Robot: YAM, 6 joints.
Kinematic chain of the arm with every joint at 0, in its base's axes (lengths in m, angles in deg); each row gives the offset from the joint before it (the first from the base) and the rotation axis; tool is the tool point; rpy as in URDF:
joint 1: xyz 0 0 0.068 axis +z
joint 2: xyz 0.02 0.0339 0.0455 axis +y
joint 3: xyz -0.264 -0.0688 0 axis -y
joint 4: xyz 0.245 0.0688 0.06 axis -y
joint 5: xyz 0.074 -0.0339 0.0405 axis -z
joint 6: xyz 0.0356 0 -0.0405 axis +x
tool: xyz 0 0 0 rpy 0 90 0
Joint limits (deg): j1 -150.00..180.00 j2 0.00..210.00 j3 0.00..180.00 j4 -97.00..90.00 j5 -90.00..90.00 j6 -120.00..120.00
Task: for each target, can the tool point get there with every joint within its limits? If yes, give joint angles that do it. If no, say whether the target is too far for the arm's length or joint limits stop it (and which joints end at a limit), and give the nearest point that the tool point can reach.
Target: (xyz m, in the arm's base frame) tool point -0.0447 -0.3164 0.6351
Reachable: yes | joints -99.46 120.00 153.21 59.28 -12.81 98.36
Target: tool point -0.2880 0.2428 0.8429
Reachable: no: too far | nearest point -0.2255 0.1901 0.6757 | short by 0.186 m
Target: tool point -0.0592 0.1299 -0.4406
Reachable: no: joint limits stop it (at a limit: joint 2) | nearest point -0.0666 0.1461 -0.3695 | short by 0.073 m
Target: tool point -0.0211 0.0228 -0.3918
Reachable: no: joint limits stop it (at a limit: joint 2) | nearest point -0.0451 0.0488 -0.3311 | short by 0.070 m
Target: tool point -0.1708 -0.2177 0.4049
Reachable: yes | joints -121.25 86.53 97.27 -72.49 68.48 61.22
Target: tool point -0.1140 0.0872 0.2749
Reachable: yes | joints 137.82 34.49 34.68 -27.24 -19.53 40.86
